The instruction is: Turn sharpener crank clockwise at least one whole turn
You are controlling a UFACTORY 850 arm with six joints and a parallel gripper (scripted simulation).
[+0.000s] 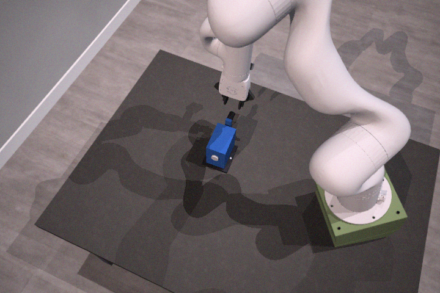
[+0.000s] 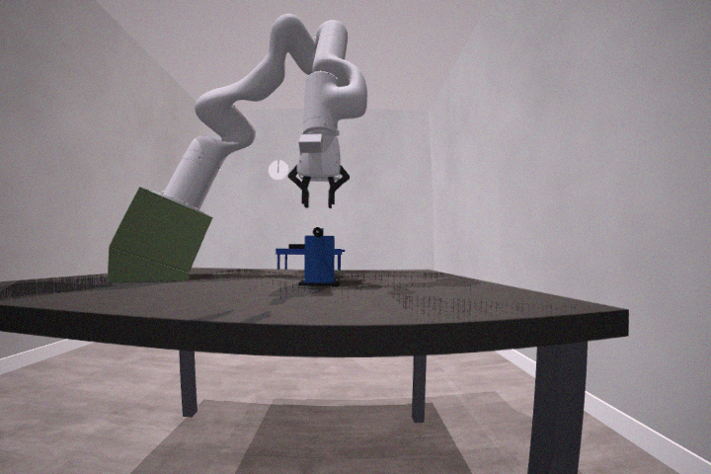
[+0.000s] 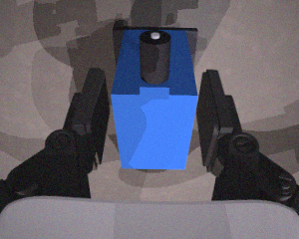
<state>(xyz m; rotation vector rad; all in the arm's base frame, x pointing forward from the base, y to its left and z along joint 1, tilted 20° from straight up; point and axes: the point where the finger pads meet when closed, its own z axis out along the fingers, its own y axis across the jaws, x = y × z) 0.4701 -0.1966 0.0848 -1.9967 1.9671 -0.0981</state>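
My hand is 2 cm to the right of the black knob and 8 cm above it. The rest, counted from my hand: crank 2 cm to the left, 8 cm below.
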